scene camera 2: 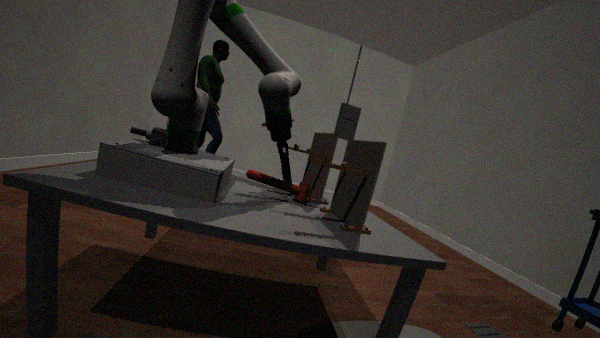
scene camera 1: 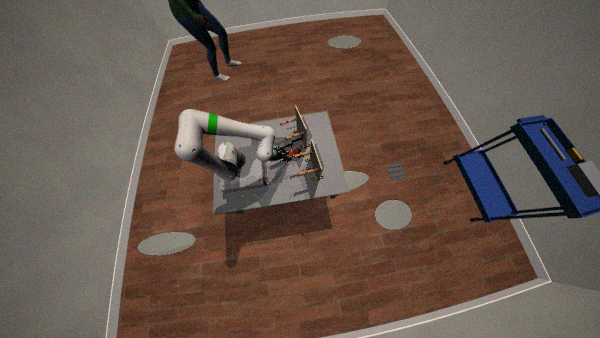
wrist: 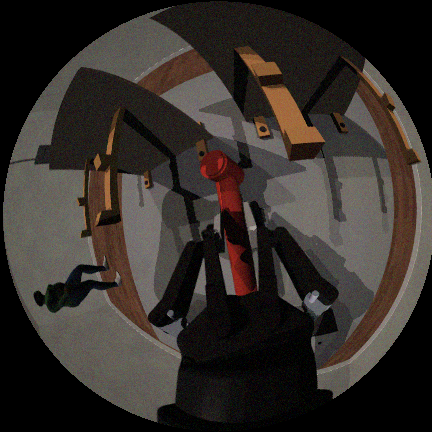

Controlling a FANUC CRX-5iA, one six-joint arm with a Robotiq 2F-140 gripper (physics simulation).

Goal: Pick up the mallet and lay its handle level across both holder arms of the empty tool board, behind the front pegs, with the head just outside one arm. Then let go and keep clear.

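Seen in the pictures: gripper, fingertip midpoint: (scene camera 2: 287,184) (scene camera 1: 288,154) (wrist: 232,212); arm's base at its link origin: (scene camera 2: 178,149) (scene camera 1: 237,160).
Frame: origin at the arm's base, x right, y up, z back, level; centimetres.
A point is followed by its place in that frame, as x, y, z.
Note:
The red mallet (scene camera 1: 295,151) @(7.6, -2.0, -51.7) (scene camera 2: 270,181) @(9.3, -3.6, -37.2) (wrist: 231,192) @(7.9, -3.6, -48.0) is between the fingers of my gripper (scene camera 1: 286,154) @(7.5, -3.5, -45.0) (scene camera 2: 288,187) @(7.5, -3.5, -45.0) (wrist: 232,212) @(7.5, -3.5, -45.0), which is shut on its handle. In the scene camera 2 view the handle slopes, its free end higher than the head, and the head is low near the table. Two upright boards, one (scene camera 1: 317,156) @(27.6, 20.0, -63.7) (scene camera 2: 358,175) @(27.7, 7.7, -63.2) (wrist: 300,45) and another (scene camera 1: 301,122) @(-5.6, 18.6, -62.3) (scene camera 2: 319,162) (wrist: 110,130) @(-0.8, 11.5, -58.3), stand beyond the mallet. Each has two orange holder arms with pegs; one arm (wrist: 290,112) @(17.0, 9.3, -50.6) is near and right of the head in the wrist view. I see no tool on either board.
The grey table (scene camera 1: 250,198) @(33.9, -10.3, -1.5) (scene camera 2: 400,252) @(49.7, -10.3, -70.3) carries the boards and the arm's grey base box (scene camera 2: 155,172) @(24.7, -5.4, 1.2). A person (scene camera 1: 207,37) (scene camera 2: 212,75) (wrist: 67,292) is on the floor beyond the table. A blue cart (scene camera 1: 482,182) stands on the right in the scene camera 1 view.

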